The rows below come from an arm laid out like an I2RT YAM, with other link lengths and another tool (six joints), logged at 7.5 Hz.
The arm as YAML. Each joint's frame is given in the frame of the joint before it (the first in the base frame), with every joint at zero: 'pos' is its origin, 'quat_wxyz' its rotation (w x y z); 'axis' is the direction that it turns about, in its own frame. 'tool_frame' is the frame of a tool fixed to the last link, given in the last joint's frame.
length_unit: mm
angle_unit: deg
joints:
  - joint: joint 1
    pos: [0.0, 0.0, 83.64]
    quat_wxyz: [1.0, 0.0, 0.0, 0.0]
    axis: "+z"
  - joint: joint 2
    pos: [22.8, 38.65, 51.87]
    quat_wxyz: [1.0, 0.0, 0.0, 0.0]
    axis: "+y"
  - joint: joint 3
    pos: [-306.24, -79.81, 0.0]
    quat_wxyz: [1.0, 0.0, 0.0, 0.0]
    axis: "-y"
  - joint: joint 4
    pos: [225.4, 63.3, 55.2]
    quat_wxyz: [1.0, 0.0, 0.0, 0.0]
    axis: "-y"
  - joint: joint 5
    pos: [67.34, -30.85, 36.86]
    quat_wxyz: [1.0, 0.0, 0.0, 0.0]
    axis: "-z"
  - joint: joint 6
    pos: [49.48, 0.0, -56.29]
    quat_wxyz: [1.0, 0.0, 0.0, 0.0]
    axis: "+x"
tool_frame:
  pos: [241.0, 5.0, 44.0]
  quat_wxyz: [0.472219, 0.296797, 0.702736, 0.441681]
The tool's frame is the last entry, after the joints.
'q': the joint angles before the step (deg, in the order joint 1, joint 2, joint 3, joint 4, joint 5, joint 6). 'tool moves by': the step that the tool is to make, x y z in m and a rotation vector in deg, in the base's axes. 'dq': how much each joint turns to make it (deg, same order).
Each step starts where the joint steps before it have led.
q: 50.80, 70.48, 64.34, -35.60, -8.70, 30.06
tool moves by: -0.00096, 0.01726, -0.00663, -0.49, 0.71, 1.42
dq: 1.40, 3.08, 1.13, 1.15, -0.18, 0.17
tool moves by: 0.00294, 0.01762, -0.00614, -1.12, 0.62, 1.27
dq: 0.96, 4.04, 2.72, 0.00, -0.10, -0.35
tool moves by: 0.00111, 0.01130, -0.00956, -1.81, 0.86, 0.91
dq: 0.81, 3.43, 2.55, -1.14, 0.20, -0.35
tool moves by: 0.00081, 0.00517, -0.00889, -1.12, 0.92, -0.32
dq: 0.78, 1.94, 0.98, -0.37, 0.69, 0.87
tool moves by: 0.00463, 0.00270, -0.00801, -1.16, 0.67, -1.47
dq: 0.88, 1.84, 1.05, -0.34, 1.66, 1.68
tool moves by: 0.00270, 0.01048, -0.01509, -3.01, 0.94, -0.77
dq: 2.02, 4.38, 3.59, -2.09, 2.47, 1.57
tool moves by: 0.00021, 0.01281, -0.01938, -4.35, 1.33, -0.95
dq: 2.73, 5.99, 5.82, -4.15, 3.07, 2.29
